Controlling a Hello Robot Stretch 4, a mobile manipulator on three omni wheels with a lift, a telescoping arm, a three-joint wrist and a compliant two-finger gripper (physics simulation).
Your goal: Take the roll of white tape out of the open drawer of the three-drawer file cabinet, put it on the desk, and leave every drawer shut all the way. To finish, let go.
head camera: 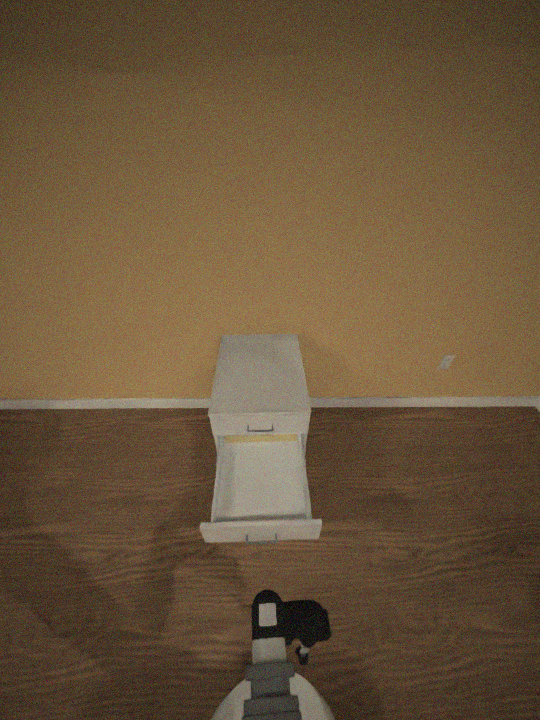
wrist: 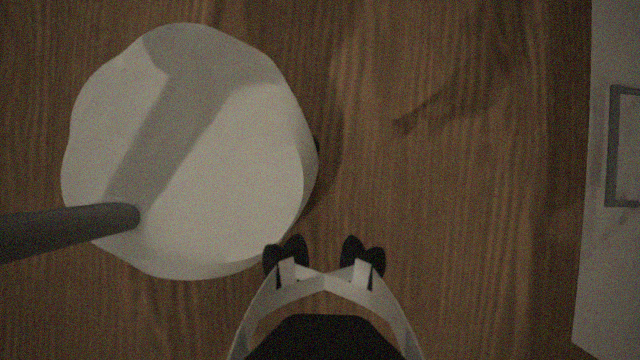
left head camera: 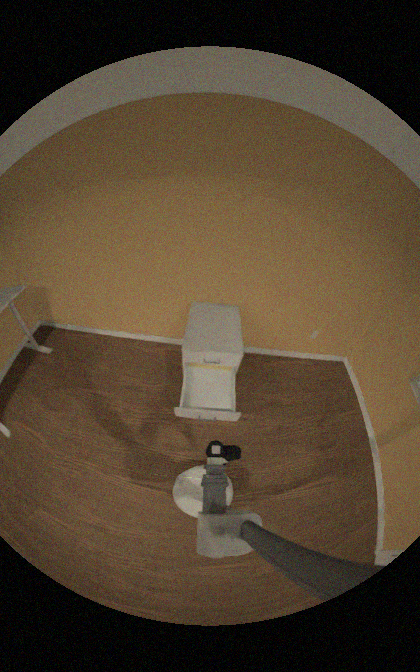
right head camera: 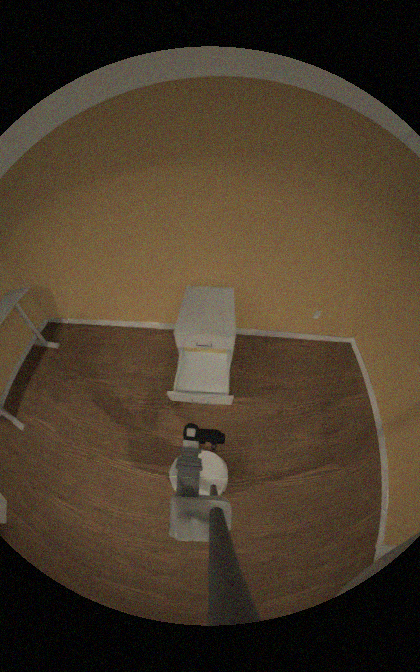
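The white file cabinet (head camera: 260, 372) (left head camera: 214, 327) (right head camera: 207, 310) stands against the wall, straight ahead. Its top drawer is shut. The drawer below it (head camera: 223, 532) (left head camera: 190, 412) (right head camera: 200, 398) is pulled far out; its front also shows at the right edge of the wrist view (wrist: 607, 260). I cannot make out the white tape in the pale drawer. The lowest drawer is hidden. My gripper (wrist: 323, 254) is open and empty, its fingertips a small gap apart, over the floor in front of the drawer. The desk (left head camera: 9, 296) (right head camera: 12, 301) shows in part at the far left.
My round white base (left head camera: 187, 492) (right head camera: 215, 470) (wrist: 225, 165) lies below the arm. A desk leg (left head camera: 22, 322) (right head camera: 31, 324) stands near the left corner. White baseboard (head camera: 104, 403) runs along the orange wall. A small socket plate (head camera: 446, 361) is right of the cabinet.
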